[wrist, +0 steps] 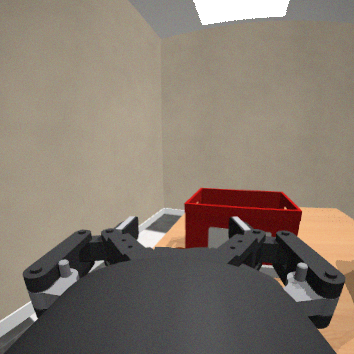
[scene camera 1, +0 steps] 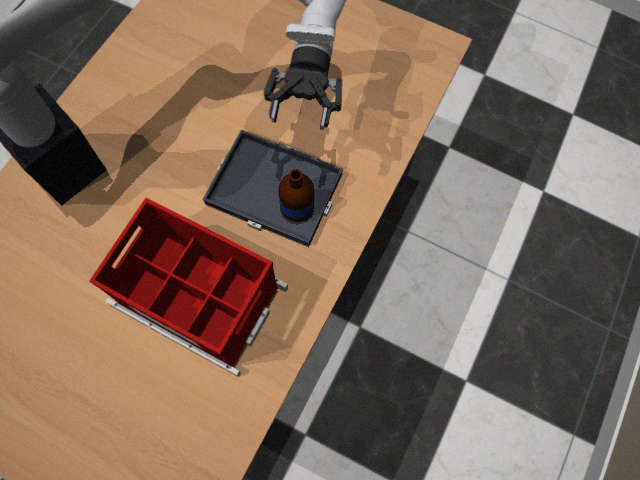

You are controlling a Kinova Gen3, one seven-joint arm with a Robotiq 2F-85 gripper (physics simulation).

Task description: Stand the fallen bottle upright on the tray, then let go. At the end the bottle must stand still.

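Where they show: gripper, between the fingertips: (wrist: 182, 226) (scene camera 1: 297, 124); arm's base, origin of its link: (scene camera 1: 31, 125).
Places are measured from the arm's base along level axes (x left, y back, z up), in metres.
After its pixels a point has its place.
The brown bottle (scene camera 1: 296, 195) {y -0.498, x 0.154, z -0.102 m} with a blue band stands upright on the dark tray (scene camera 1: 227, 175) {y -0.310, x 0.168, z -0.215 m}, near the tray's right end in the scene view. Its neck points up. My gripper (scene camera 1: 299, 122) {y -0.457, x 0.237, z 0.012 m} (wrist: 182, 226) {y -0.457, x 0.237, z 0.012 m} is open with nothing between its fingers. It is behind the bottle, beyond the tray's far edge and above the table, well apart from the bottle. The bottle and the tray do not show in the wrist view.
A red crate (scene camera 1: 206, 295) {y -0.440, x -0.100, z -0.140 m} (wrist: 242, 220) {y -0.396, x -0.006, z -0.077 m} with several compartments stands in front of the tray on the wooden table (scene camera 1: 77, 361) {y -0.258, x -0.335, z -0.221 m} (wrist: 325, 220) {y 0.007, x -0.403, z -0.220 m}. Light metal strips lie along its sides. The table's edge runs close to the right of the tray. A black block (scene camera 1: 64, 175) {y -0.039, x -0.028, z -0.129 m} stands at the left.
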